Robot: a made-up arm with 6 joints. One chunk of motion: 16 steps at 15 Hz.
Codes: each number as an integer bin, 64 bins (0 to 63) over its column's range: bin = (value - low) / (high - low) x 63, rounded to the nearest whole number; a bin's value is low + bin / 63 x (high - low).
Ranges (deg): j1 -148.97..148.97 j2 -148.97..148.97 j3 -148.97..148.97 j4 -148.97..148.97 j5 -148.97..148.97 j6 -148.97..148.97
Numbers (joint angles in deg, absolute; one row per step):
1: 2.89 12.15 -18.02 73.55 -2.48 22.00
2: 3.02 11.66 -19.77 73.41 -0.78 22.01
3: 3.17 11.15 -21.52 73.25 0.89 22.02
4: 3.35 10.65 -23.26 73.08 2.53 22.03
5: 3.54 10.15 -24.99 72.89 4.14 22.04
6: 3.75 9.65 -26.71 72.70 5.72 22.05
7: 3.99 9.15 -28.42 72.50 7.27 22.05
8: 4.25 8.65 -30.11 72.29 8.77 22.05
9: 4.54 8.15 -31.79 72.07 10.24 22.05
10: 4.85 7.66 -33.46 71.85 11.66 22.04
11: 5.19 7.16 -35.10 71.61 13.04 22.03
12: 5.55 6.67 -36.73 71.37 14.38 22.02
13: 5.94 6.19 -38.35 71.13 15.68 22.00
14: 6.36 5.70 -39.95 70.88 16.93 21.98
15: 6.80 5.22 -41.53 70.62 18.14 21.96
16: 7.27 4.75 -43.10 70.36 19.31 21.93
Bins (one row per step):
1: 32 34 28 47 31 36
2: 32 34 27 47 31 36
3: 32 34 27 47 32 36
4: 32 34 27 47 32 36
5: 32 34 26 47 32 36
6: 32 34 26 47 33 36
7: 32 33 25 47 33 36
8: 32 33 25 47 33 36
9: 32 33 25 47 34 36
10: 33 33 24 47 34 36
11: 33 33 24 47 34 36
12: 33 33 24 47 35 36
13: 33 33 23 47 35 36
14: 33 33 23 46 35 36
15: 33 33 23 46 35 36
16: 33 33 22 46 36 36

